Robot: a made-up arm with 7 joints.
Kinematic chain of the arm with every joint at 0, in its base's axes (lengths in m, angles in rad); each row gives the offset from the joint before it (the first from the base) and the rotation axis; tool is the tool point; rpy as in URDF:
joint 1: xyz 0 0 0.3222 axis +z
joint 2: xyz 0 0 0 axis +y
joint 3: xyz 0 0 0.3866 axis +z
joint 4: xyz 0.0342 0 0 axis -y
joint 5: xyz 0.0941 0 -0.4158 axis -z
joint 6: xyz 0 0 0 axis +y
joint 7: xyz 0.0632 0 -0.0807 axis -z
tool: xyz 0 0 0 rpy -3.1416 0 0
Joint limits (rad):
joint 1: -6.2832..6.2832
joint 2: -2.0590..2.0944
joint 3: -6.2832..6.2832
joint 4: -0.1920..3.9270
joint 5: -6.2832..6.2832
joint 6: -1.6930..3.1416
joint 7: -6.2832..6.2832
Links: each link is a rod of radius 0.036 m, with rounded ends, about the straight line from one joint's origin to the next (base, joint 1, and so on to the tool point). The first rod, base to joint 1, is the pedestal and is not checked.
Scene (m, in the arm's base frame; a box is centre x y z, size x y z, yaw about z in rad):
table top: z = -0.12
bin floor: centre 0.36 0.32 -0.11 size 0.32 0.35 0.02 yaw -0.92
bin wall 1: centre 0.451 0.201 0 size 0.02 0.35 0.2 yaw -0.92
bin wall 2: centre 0.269 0.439 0 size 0.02 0.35 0.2 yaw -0.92
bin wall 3: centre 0.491 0.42 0 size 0.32 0.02 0.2 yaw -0.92
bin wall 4: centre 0.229 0.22 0 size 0.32 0.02 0.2 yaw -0.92
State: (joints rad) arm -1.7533 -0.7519 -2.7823 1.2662 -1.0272 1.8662 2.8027
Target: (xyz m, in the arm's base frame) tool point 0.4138 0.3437 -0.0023
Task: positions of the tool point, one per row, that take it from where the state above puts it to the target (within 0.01 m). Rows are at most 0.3 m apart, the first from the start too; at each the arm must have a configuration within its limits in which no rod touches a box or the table.
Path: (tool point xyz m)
1: -0.2602 0.5021 0.3026
2: -0.4627 0.3122 0.4009
3: -0.5350 0.0378 0.4885
4: -0.4503 -0.2411 0.5503
5: -0.2298 -0.4401 0.5754
6: 0.0619 -0.4983 0.5591
7: 0.3371 -0.3992 0.5038
8: 0.5132 -0.1759 0.4191
9: 0.5399 0.1002 0.3195
10: 0.4138 0.3437 0.2224
11: 0.4226 0.3524 0.1134
12: 0.4138 0.3437 -0.0023

